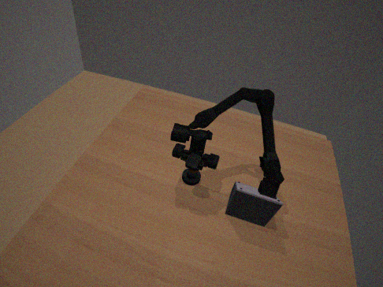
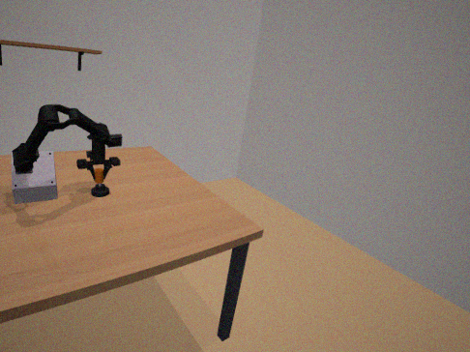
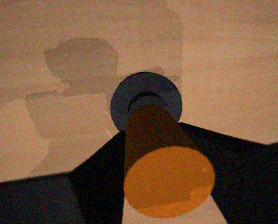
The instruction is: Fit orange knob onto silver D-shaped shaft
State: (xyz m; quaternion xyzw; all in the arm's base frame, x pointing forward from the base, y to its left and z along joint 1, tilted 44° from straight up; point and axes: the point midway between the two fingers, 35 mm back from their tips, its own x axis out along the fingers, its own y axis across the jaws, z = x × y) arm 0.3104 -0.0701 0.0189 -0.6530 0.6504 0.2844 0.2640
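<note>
My gripper tip is now 4 cm above the round pedestal. The rest, counted from my gripper tip: orange knob: 3 cm above.
</note>
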